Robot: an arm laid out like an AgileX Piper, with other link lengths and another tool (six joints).
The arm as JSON. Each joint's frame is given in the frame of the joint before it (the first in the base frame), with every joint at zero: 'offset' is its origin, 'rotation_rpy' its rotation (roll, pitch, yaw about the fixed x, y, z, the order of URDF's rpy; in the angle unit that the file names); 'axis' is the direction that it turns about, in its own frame. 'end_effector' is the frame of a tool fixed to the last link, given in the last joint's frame.
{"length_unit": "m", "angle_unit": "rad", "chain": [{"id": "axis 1", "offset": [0.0, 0.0, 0.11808], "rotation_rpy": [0.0, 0.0, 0.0], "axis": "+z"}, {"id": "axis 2", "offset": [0.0, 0.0, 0.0], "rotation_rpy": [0.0, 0.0, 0.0], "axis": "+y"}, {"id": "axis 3", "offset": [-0.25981, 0.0, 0.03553], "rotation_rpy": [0.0, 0.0, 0.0], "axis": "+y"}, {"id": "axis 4", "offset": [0.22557, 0.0, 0.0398], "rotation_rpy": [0.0, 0.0, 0.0], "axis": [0.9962, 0.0, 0.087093]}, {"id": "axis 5", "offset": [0.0, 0.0, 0.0], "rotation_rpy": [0.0, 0.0, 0.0], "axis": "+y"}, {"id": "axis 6", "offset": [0.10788, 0.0, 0.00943], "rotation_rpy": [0.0, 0.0, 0.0], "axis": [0.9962, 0.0, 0.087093]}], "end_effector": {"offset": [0.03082, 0.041, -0.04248], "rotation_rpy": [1.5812, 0.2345, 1.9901]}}
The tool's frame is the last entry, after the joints.
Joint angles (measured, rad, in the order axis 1, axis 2, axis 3, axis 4, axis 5, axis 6), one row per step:
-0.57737 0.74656 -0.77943 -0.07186 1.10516 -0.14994
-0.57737 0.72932 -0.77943 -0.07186 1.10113 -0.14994
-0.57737 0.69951 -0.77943 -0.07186 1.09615 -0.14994
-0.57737 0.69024 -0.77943 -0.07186 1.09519 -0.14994
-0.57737 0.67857 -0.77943 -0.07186 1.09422 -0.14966
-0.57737 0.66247 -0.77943 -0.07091 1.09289 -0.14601
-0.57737 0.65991 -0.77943 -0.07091 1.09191 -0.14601
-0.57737 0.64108 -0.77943 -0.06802 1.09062 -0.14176
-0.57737 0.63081 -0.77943 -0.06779 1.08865 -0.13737
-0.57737 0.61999 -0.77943 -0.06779 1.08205 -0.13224
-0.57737 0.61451 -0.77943 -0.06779 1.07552 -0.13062
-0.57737 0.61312 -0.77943 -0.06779 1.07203 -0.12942
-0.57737 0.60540 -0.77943 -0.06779 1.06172 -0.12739
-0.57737 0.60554 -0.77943 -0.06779 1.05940 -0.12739
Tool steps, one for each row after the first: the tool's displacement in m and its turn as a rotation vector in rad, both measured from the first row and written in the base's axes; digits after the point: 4 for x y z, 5 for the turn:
-0.0011 0.0007 0.0017 -0.01164 -0.01779 0.00029
-0.0032 0.0021 0.0045 -0.03066 -0.04690 0.00064
-0.0040 0.0026 0.0053 -0.03626 -0.05547 0.00071
-0.0050 0.0033 0.0064 -0.04304 -0.06615 0.00055
-0.0061 0.0044 0.0079 -0.05010 -0.08263 -0.00214
-0.0062 0.0045 0.0081 -0.05203 -0.08559 -0.00207
-0.0075 0.0061 0.0099 -0.05862 -0.10562 -0.00486
-0.0080 0.0067 0.0109 -0.06302 -0.11768 -0.00812
-0.0081 0.0071 0.0122 -0.07005 -0.13424 -0.01162
-0.0078 0.0070 0.0130 -0.07582 -0.14492 -0.01237
-0.0075 0.0069 0.0133 -0.07790 -0.14946 -0.01304
-0.0071 0.0067 0.0146 -0.08672 -0.16534 -0.01379
-0.0068 0.0066 0.0147 -0.08792 -0.16716 -0.01361

